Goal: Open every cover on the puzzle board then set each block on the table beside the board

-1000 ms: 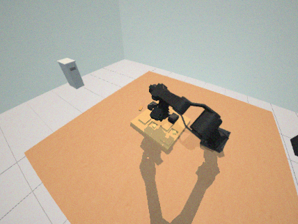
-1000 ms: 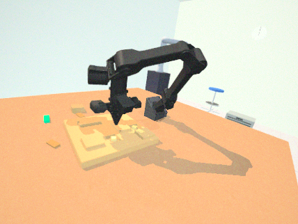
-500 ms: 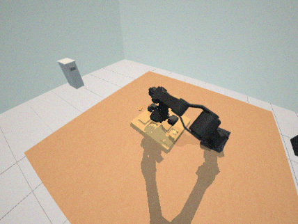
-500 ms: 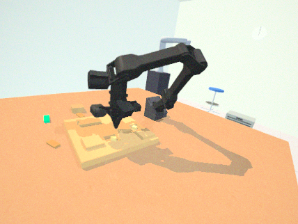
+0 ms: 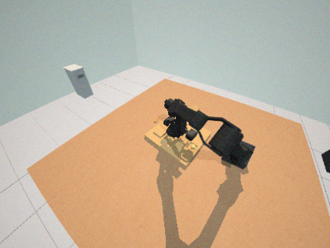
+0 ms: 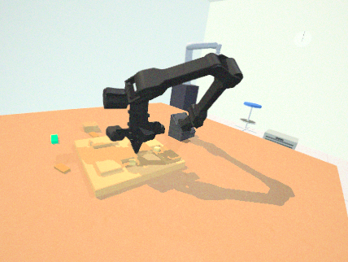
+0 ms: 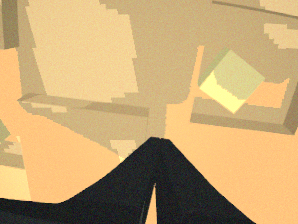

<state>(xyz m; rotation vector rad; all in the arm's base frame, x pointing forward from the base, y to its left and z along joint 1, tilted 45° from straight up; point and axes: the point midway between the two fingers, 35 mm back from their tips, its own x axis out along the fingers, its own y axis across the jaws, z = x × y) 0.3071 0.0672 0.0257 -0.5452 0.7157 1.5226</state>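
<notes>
My gripper tip is now 2 cm short of the tan puzzle board, 2 cm to the left of it and 1 cm above it.
</notes>
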